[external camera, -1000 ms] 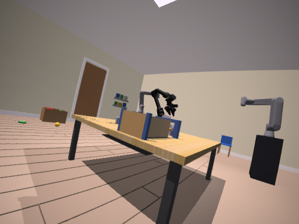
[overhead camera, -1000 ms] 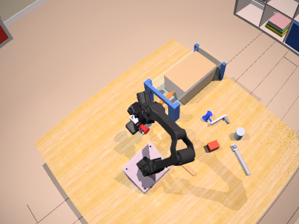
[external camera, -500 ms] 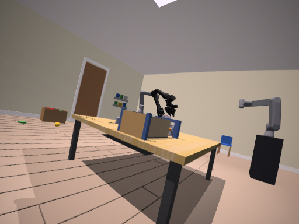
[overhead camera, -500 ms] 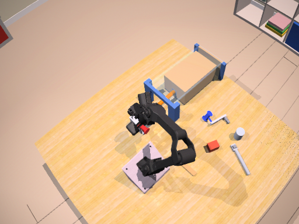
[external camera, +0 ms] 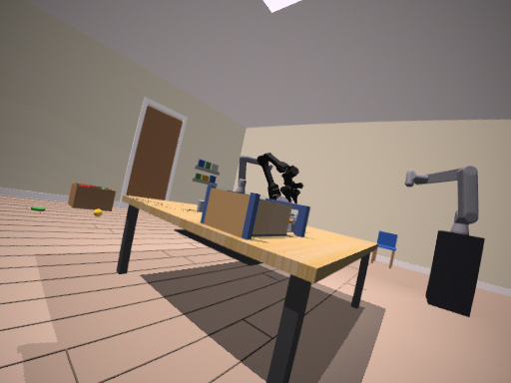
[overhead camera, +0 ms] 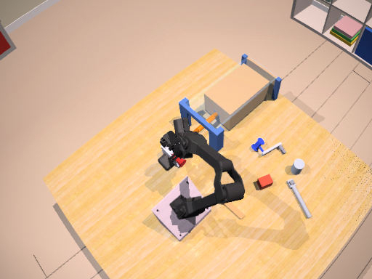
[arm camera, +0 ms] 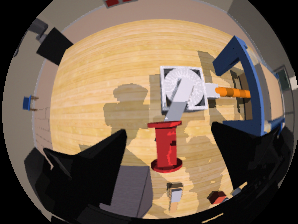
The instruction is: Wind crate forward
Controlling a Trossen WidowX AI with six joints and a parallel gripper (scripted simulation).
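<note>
The red knob is 2 cm to the right of my gripper tip and 4 cm below it. Round my gripper tip: blue steel frame (20 cm ahead, 7 cm to the left, 6 cm below); then winch (3 cm ahead, 6 cm to the left, 14 cm below); then crank handle (1 cm ahead, 1 cm to the left, 7 cm below).
</note>
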